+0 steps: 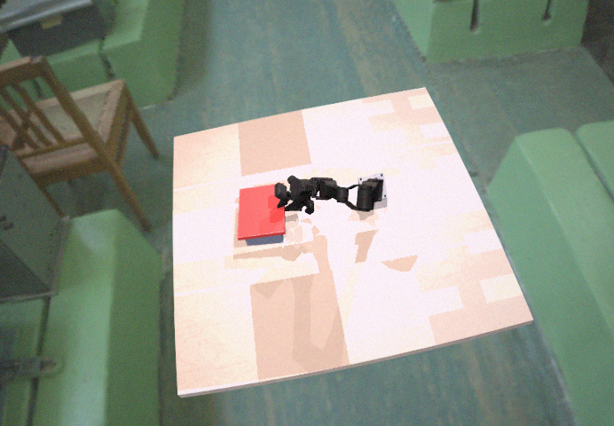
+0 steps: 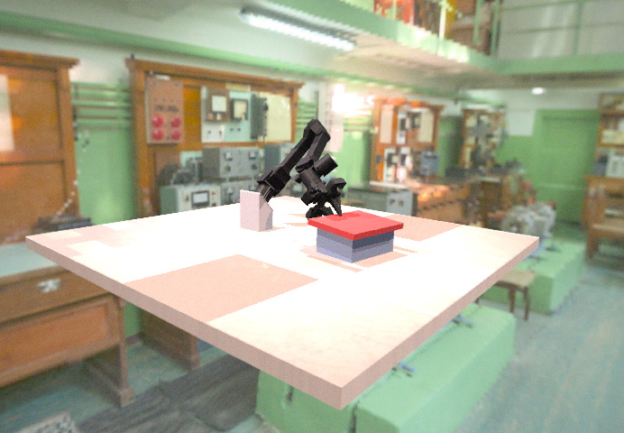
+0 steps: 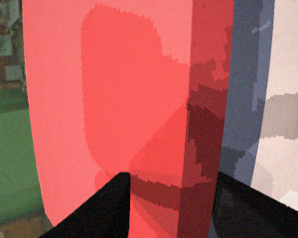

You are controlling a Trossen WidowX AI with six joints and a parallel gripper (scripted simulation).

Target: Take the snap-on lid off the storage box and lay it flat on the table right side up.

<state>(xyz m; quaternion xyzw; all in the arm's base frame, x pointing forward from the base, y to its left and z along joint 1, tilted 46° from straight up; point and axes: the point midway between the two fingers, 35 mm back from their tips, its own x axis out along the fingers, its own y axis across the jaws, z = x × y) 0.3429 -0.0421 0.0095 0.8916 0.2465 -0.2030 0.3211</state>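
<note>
My gripper tip is now 8 cm short of the flat red lid and 2 cm to the left of it. From my gripper tip the other things lie so: grey-blue storage box: 8 cm ahead, 2 cm to the right, 5 cm below.
</note>
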